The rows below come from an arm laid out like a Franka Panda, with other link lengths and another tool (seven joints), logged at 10 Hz.
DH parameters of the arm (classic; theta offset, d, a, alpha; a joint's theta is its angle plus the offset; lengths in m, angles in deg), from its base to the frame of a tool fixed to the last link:
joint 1: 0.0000 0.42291 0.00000 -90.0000
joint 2: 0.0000 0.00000 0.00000 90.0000
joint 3: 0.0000 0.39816 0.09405 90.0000
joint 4: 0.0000 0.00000 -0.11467 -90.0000
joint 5: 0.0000 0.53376 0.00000 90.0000
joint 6: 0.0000 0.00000 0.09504 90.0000
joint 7: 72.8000 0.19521 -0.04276 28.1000
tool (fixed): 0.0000 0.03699 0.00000 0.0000
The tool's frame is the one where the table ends.
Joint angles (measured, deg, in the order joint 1, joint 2, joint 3, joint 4, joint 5, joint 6, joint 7), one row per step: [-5.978 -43.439 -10.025 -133.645 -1.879 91.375 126.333]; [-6.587 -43.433 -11.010 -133.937 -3.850 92.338 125.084]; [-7.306 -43.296 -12.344 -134.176 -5.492 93.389 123.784]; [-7.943 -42.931 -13.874 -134.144 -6.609 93.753 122.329]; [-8.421 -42.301 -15.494 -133.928 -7.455 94.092 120.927]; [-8.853 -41.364 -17.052 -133.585 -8.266 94.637 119.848]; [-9.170 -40.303 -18.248 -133.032 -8.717 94.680 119.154]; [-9.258 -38.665 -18.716 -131.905 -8.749 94.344 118.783]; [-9.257 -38.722 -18.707 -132.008 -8.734 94.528 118.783]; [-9.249 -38.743 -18.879 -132.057 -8.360 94.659 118.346]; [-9.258 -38.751 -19.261 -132.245 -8.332 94.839 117.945]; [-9.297 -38.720 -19.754 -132.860 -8.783 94.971 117.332]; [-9.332 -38.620 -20.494 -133.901 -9.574 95.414 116.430]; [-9.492 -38.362 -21.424 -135.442 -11.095 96.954 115.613]
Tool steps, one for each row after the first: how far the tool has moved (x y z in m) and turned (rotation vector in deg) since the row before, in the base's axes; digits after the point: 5 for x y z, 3 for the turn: [-0.00233 -0.02026 -0.00223 -1.445 -0.334 -0.087]; [-0.00314 -0.02274 -0.00321 -0.927 -0.388 -0.382]; [-0.00490 -0.02138 -0.00427 -0.164 0.115 -0.290]; [-0.00392 -0.02038 -0.00487 0.137 0.163 -0.290]; [-0.00239 -0.02033 -0.00554 0.055 0.184 -0.565]; [-0.00191 -0.01546 -0.00478 0.273 0.523 -0.611]; [0.00393 -0.00832 -0.00215 0.206 0.862 -0.286]; [0.00038 0.00019 -0.00028 -0.033 -0.138 0.018]; [0.00045 0.00014 -0.00059 0.405 -0.283 0.282]; [-0.00109 -0.00251 -0.00263 0.255 -0.077 0.118]; [-0.00303 -0.00361 -0.00817 0.085 0.550 0.351]; [-0.00388 -0.00542 -0.01347 0.001 0.804 0.573]; [-0.00328 -0.00997 -0.01836 -0.734 0.686 0.409]
